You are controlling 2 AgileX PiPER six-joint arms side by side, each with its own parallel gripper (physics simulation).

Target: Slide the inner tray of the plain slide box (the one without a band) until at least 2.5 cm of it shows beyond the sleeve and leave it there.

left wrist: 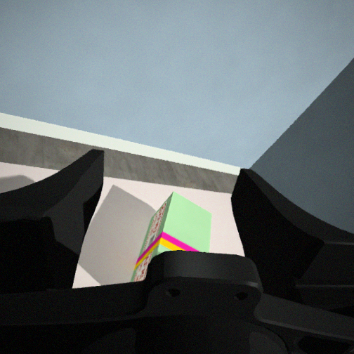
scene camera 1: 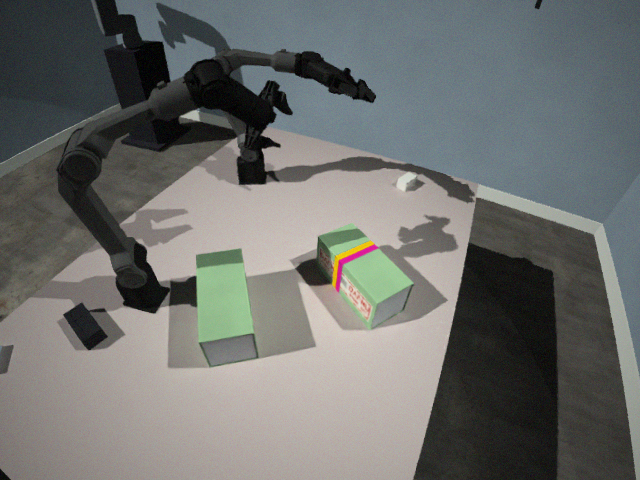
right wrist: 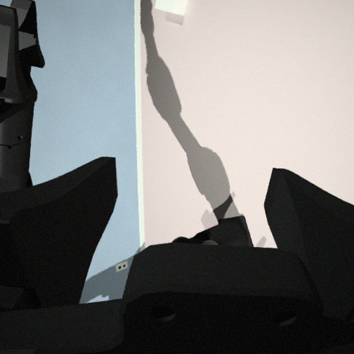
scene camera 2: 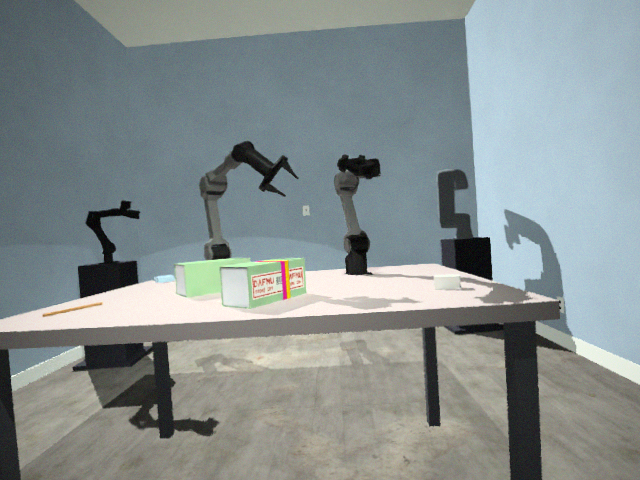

Labels:
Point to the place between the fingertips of the right gripper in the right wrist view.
192,181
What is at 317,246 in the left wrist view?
The left gripper.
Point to a black block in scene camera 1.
At 89,332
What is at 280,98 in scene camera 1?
The right gripper.

